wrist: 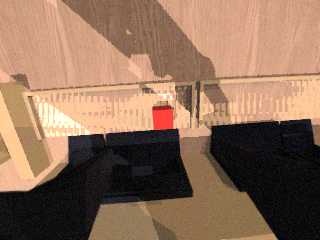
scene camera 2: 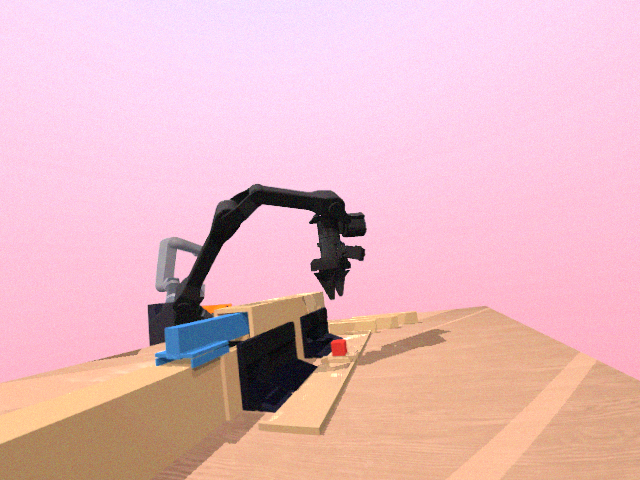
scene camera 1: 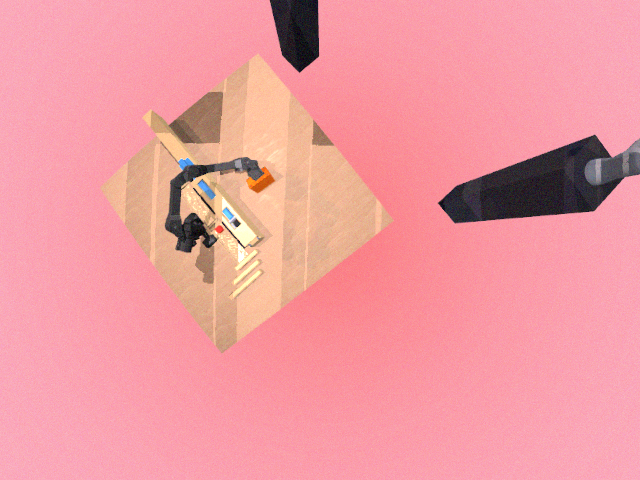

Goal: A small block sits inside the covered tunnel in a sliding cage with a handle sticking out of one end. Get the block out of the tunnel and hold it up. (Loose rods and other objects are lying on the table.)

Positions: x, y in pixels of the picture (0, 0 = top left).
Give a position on a tan covered tunnel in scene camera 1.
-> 244, 231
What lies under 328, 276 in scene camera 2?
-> My gripper.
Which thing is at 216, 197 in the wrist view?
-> A tan covered tunnel.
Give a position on a blue sliding handle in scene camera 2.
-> At 196, 338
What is my gripper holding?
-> Nothing.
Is my gripper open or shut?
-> Open.
